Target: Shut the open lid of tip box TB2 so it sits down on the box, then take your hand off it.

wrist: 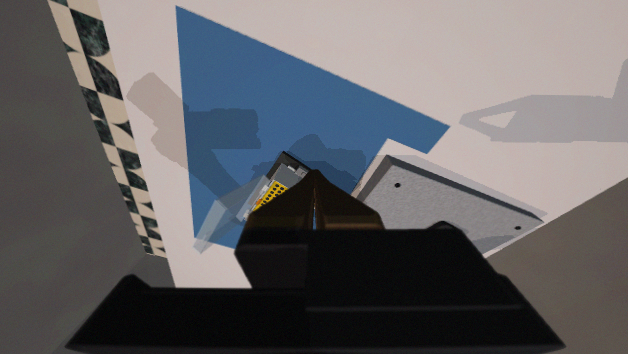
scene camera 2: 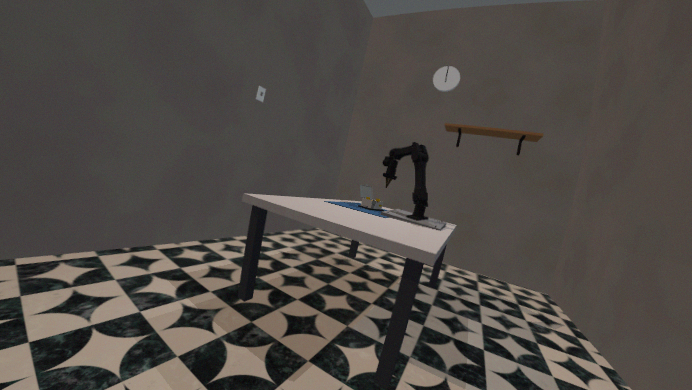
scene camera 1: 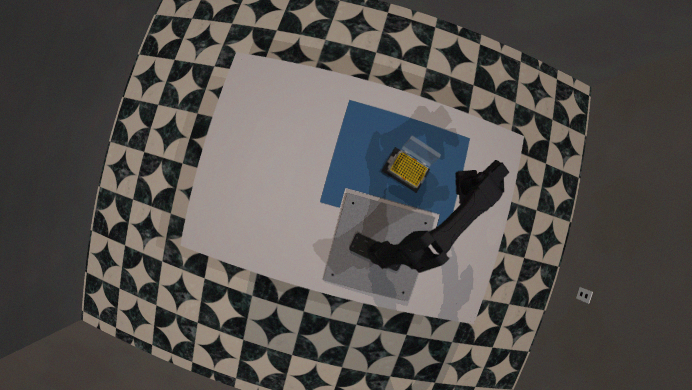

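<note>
The tip box TB2 has a yellow, hole-patterned top and stands in a dark holder on the blue mat. Its label is not readable. Its clear lid is open and stands up along one long side of the box. My gripper is shut and empty, fingertips together and pointing down. It is above the table, higher than the lid and apart from it. In the wrist view the fingers hide part of the box.
The grey base plate lies beside the blue mat and carries the arm. Both are on the white table. A wall shelf is behind the arm.
</note>
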